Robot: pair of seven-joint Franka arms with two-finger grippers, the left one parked.
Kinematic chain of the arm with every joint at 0, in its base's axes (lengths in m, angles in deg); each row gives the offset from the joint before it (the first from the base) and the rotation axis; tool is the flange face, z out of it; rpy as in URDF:
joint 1: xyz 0 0 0.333 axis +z
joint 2: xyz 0 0 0 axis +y
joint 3: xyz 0 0 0.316 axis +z
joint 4: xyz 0.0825 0 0 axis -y
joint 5: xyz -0.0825 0 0.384 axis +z
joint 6: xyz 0 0 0 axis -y
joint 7: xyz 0.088 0 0 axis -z
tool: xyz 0 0 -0.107 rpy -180 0 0
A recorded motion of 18 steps. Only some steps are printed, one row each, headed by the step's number.
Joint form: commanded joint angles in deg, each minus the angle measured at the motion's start. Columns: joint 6, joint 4, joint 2, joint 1, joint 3, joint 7, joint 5.
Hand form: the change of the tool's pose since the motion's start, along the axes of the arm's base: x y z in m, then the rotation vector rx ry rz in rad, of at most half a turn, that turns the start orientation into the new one. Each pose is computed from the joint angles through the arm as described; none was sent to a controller.
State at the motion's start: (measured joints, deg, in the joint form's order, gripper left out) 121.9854 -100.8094 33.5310 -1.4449 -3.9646 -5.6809 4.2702
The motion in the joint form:
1: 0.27 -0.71 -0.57 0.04 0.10 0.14 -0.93
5: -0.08 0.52 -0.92 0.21 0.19 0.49 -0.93
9: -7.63 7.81 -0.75 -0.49 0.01 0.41 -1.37
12: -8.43 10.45 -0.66 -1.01 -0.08 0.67 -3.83
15: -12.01 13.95 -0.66 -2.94 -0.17 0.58 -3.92
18: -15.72 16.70 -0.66 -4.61 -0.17 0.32 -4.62
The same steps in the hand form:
1: -0.0024 0.0008 0.0017 -0.0109 -0.0008 0.0106
5: 0.0048 0.0035 0.0137 -0.0125 -0.0221 0.0096
9: 0.0260 -0.0061 0.0560 -0.0148 -0.0143 0.0064
12: 0.0358 -0.0160 0.0739 -0.0545 -0.0402 0.0175
15: 0.0407 -0.0398 0.0964 -0.0566 -0.0377 -0.0148
18: 0.0408 -0.0602 0.1134 -0.0644 -0.0187 -0.0337

